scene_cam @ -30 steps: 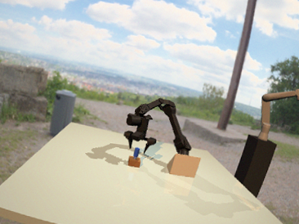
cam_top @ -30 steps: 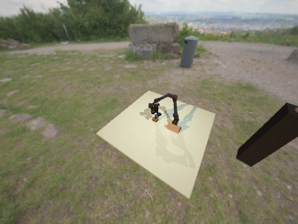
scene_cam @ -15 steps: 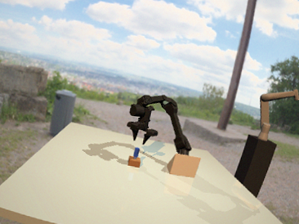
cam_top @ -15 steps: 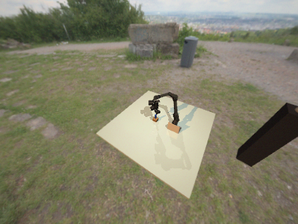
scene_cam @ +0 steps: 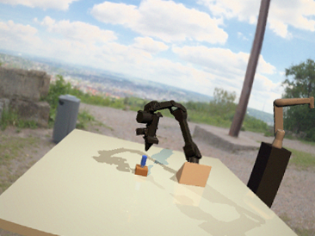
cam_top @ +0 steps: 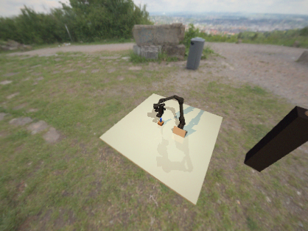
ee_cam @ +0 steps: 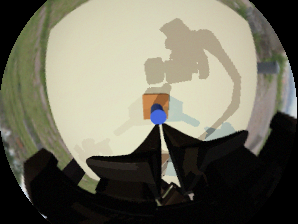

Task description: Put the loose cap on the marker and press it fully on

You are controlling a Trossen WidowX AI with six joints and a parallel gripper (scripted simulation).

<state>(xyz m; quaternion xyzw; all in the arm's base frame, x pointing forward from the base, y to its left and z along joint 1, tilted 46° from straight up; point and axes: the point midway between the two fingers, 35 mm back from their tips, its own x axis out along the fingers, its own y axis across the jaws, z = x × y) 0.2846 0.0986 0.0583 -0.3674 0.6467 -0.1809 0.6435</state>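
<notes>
Now: gripper tip 6 cm above the blue cap. Round my gripper tip: orange holder block (12 cm below).
</notes>
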